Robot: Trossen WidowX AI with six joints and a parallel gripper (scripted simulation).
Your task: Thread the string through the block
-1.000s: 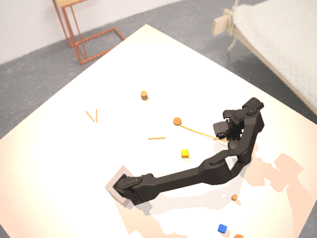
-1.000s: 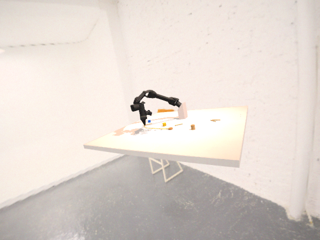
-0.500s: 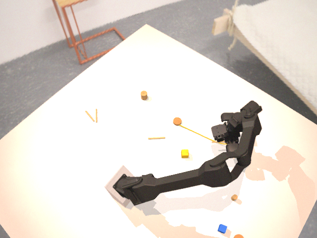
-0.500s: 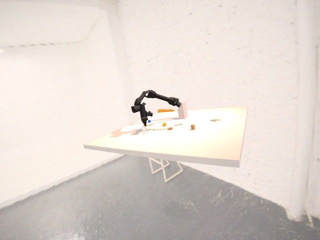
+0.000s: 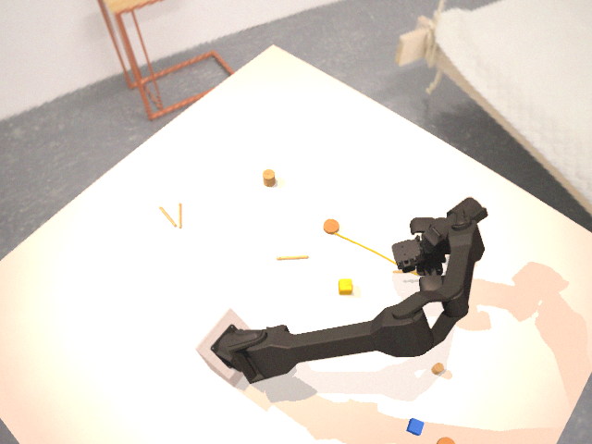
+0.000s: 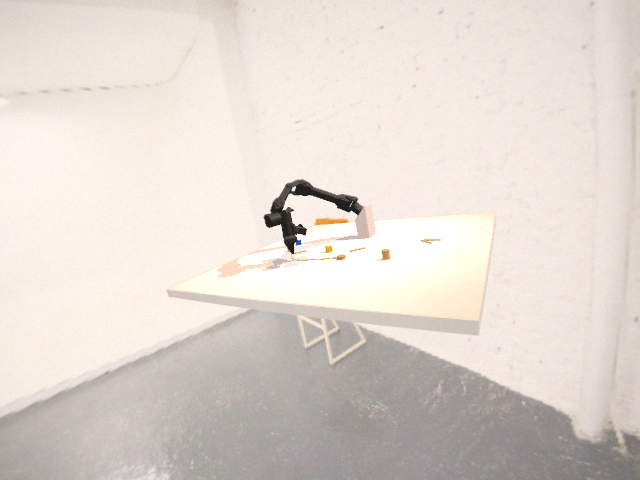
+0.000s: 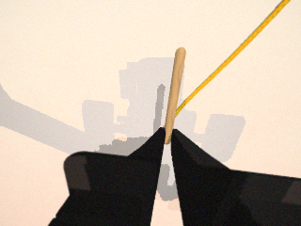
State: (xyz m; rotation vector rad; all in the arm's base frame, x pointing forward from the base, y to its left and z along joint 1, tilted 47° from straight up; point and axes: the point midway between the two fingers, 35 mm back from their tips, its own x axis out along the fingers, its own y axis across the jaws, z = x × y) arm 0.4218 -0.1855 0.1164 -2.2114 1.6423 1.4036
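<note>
My gripper tip is 13 cm past the yellow block, 12 cm to the right of it and 2 cm above it. Also, from my gripper tip: blue cube 30 cm behind, 17 cm to the right, 2 cm below; then round wooden button 25 cm to the left, 3 cm below, 1 cm behind; then wooden cylinder 46 cm to the left, 1 cm below.
</note>
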